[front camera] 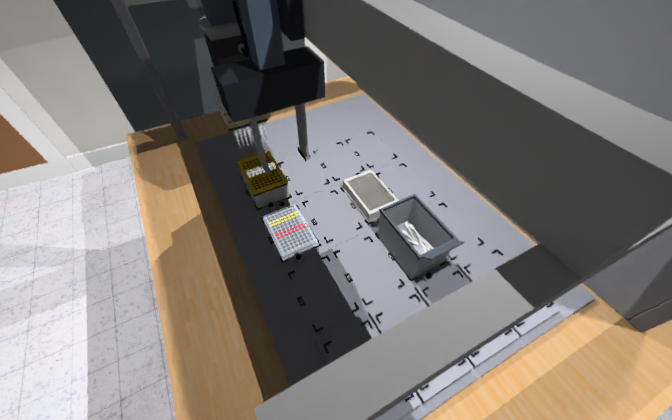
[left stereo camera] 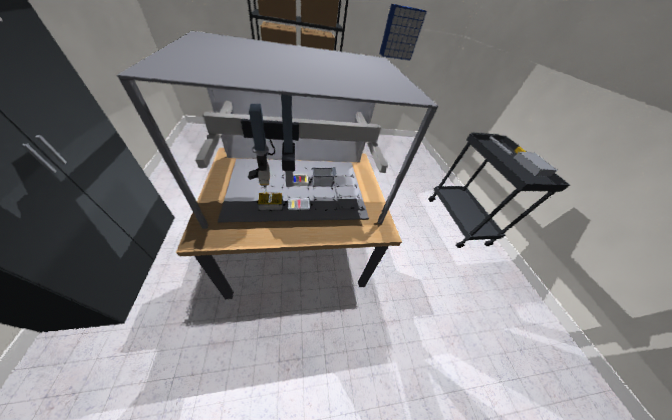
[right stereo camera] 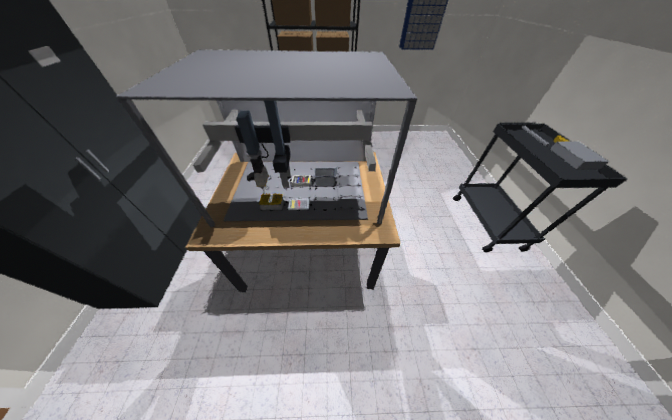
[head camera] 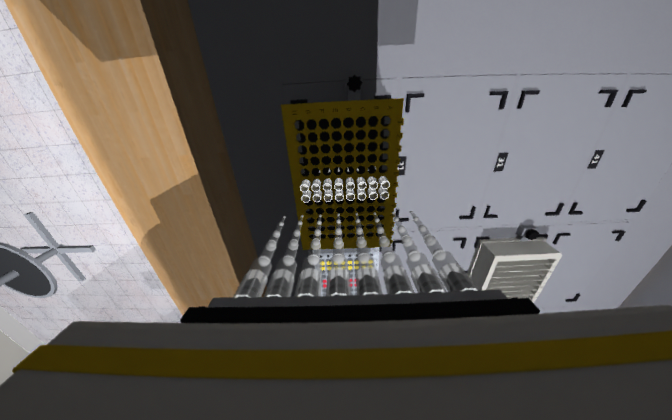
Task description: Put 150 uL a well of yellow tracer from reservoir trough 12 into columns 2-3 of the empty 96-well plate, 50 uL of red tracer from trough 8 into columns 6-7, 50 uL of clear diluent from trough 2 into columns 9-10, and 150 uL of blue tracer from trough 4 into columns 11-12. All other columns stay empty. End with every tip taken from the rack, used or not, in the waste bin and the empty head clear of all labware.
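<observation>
The pipetting head (head camera: 350,360) carries eight clear tips (front camera: 249,136) (head camera: 369,270) with no coloured liquid visible; they hang above the deck near the rack's far end in the front view. The yellow tip rack (front camera: 265,187) (head camera: 342,110) holds two filled tip columns amid empty holes. The plate (front camera: 295,246) (left stereo camera: 305,205) shows two yellow columns (front camera: 283,219) and two red columns (front camera: 290,231). The reservoir (front camera: 356,201) (head camera: 525,257) is partly hidden in the head view. The waste bin (front camera: 400,250) contains used tips (front camera: 417,239). The parked plate gripper (front camera: 285,164) is open and empty.
The gantry beam (front camera: 480,115) runs along the deck's back, and a frame post (front camera: 150,70) stands by its edge. Clamp knobs (head camera: 354,82) and black corner marks (head camera: 500,95) are on the deck. A black cart (left stereo camera: 525,182) stands beside the table.
</observation>
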